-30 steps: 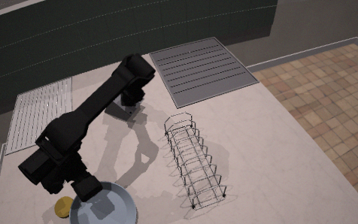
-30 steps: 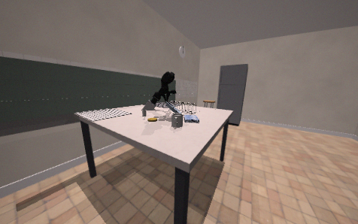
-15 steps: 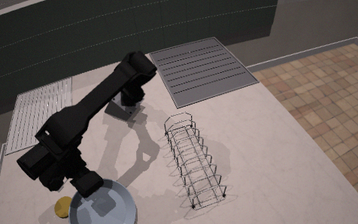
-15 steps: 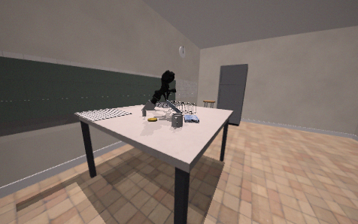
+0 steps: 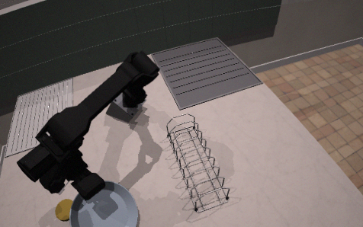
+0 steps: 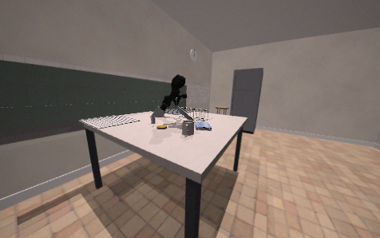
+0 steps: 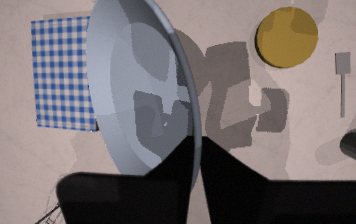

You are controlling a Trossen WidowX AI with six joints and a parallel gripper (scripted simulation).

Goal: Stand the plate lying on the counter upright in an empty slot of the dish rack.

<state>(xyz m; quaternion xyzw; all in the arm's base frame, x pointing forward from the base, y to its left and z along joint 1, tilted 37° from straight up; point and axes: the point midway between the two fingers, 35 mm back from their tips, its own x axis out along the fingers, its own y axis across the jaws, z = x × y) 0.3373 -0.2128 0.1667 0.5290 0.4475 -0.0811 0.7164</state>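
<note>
Right now the plate is 70 mm ahead of my hand, 30 mm to the left of it and 90 mm below it. Also, from my hand: small spatula: 90 mm behind, 170 mm to the right, 190 mm below; then mug: 230 mm ahead, 80 mm to the right, 150 mm below; then yellow disc: 10 mm ahead, 150 mm to the right, 180 mm below.
</note>
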